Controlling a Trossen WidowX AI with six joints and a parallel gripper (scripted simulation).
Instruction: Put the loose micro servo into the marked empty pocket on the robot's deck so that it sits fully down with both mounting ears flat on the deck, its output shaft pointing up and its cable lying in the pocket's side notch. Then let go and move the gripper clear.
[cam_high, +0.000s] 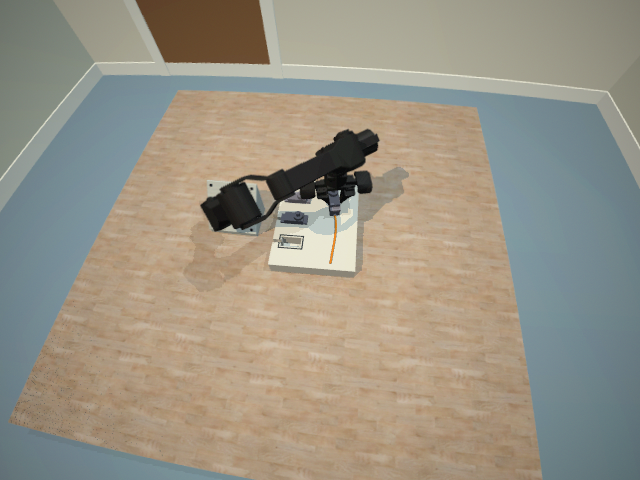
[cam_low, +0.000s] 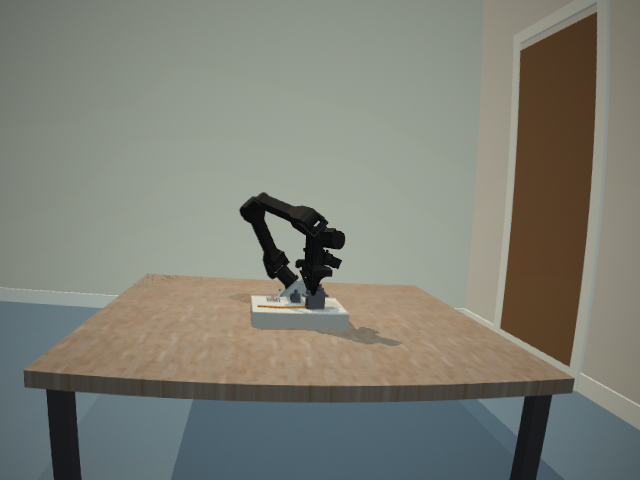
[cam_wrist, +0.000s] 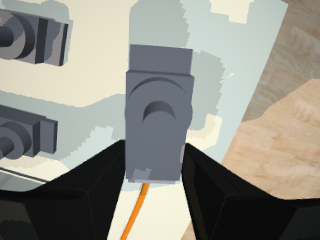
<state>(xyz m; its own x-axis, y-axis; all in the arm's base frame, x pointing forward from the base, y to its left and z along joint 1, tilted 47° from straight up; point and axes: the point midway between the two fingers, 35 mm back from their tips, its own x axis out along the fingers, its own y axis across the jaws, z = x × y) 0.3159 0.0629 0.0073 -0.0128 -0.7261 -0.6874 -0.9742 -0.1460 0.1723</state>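
My gripper tip is now 7 cm above the white deck, 4 cm to the left of it and 1 cm past it.
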